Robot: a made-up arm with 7 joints.
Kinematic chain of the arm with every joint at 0, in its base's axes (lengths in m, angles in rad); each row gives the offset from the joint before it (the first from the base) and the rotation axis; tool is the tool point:
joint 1: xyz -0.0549 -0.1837 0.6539 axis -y
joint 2: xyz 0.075 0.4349 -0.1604 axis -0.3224 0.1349 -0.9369
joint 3: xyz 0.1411 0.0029 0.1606 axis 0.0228 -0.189 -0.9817
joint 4: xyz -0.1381 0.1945 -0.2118 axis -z
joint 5: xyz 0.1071 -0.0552 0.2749 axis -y
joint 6: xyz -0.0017 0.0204 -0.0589 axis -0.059 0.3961 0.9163
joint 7: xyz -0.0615 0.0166 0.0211 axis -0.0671 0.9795 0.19
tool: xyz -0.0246 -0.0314 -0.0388
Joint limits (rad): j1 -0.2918..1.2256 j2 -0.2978..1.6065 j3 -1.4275..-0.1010 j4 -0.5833..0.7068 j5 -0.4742..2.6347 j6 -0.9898..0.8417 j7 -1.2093..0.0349
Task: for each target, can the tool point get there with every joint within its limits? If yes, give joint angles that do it. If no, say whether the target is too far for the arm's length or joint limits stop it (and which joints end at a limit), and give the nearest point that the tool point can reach.
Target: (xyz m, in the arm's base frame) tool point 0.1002 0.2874 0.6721
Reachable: yes | joints 0.3139 0.9244 -1.1397 -0.1436 0.8849 0.6195 -0.1190
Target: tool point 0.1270 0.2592 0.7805
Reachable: yes | joints 0.5207 0.7476 -1.1916 0.2412 2.1053 0.6795 -0.1415
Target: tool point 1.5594 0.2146 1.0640
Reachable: no: too far | nearest point 0.4434 0.2259 0.7805 | short by 1.151 m
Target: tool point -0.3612 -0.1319 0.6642
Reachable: no: joint limits stop it (at a limit: joint 1, joint 3, joint 4, joint 5, joint 7) | nearest point -0.1238 0.1083 0.7354 | short by 0.345 m
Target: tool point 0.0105 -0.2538 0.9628
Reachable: no: joint limits stop it (at a limit: joint 1, joint 2, joint 3, joint 7) | nearest point 0.0640 0.0784 0.9615 | short by 0.336 m
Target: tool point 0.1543 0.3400 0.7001
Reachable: yes | joints 0.5970 1.0150 -0.4970 -0.1577 0.2982 -0.1106 -0.4704
